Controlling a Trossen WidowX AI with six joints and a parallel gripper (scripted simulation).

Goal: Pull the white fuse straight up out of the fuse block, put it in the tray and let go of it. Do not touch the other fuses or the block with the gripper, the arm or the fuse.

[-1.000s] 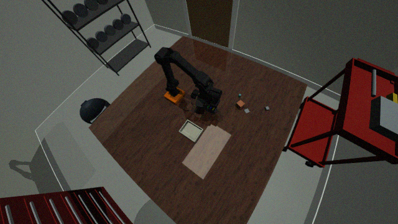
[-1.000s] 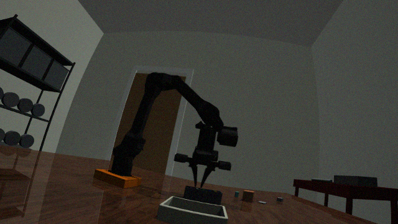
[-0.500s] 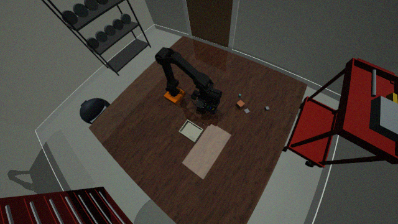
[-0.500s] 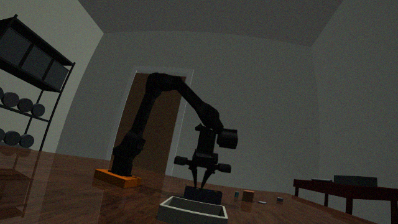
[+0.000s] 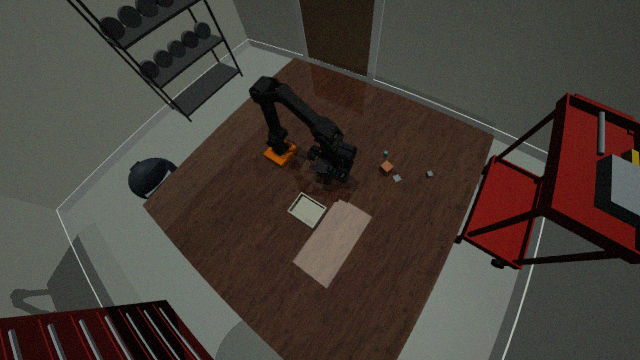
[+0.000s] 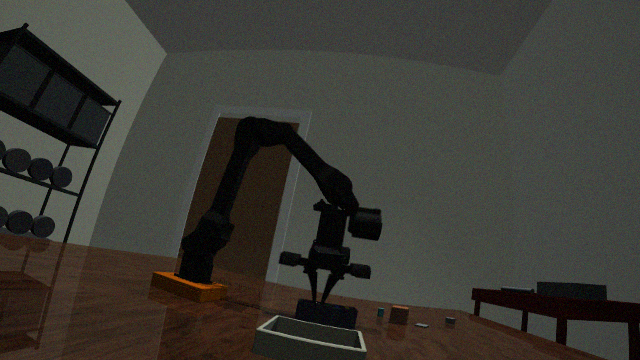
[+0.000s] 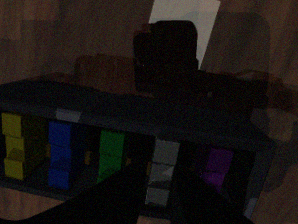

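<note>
Now: gripper tip 4 cm short of the white-rimmed tray, 20 cm to the left of it and 3 cm above it. The rest, counted from my gripper tip: orange cube 19 cm ahead, 16 cm to the left, 1 cm below; white fuse 1 cm below; yellow fuse 6 cm ahead, 1 cm to the left, 1 cm below.
</note>
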